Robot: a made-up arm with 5 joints.
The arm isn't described. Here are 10 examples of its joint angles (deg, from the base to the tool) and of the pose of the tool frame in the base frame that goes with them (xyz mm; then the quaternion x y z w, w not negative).
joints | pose
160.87 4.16 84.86 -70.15 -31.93 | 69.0 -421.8 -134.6 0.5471 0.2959 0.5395 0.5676
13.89 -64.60 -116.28 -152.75 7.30 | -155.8 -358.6 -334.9 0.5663 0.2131 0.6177 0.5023
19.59 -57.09 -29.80 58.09 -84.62 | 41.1 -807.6 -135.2 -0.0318 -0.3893 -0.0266 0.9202
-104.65 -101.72 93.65 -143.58 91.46 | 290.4 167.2 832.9 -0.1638 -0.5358 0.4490 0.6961
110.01 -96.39 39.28 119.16 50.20 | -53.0 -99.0 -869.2 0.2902 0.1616 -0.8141 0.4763
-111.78 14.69 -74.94 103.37 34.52 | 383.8 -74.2 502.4 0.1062 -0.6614 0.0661 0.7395
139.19 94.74 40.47 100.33 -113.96 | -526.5 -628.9 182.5 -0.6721 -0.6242 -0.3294 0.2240
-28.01 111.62 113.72 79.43 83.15 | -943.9 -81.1 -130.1 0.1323 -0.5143 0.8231 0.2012
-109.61 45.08 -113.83 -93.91 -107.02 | 106.4 -342.4 289.5 0.6721 0.6346 0.3065 0.2273
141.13 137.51 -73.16 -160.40 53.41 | -96.6 -399.0 248.7 -0.4132 -0.2926 0.0591 0.8603
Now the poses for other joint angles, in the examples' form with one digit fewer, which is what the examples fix.
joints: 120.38 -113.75 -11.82 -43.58 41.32
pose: -497 147 -237 -0.358 -0.901 -0.086 0.227
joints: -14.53 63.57 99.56 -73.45 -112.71
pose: -556 113 107 -0.558 0.619 0.215 0.510
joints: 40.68 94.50 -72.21 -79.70 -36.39
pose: -84 -154 157 -0.036 0.286 0.943 0.165
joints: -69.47 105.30 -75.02 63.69 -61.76
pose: -185 -37 -194 0.219 0.127 0.813 0.524
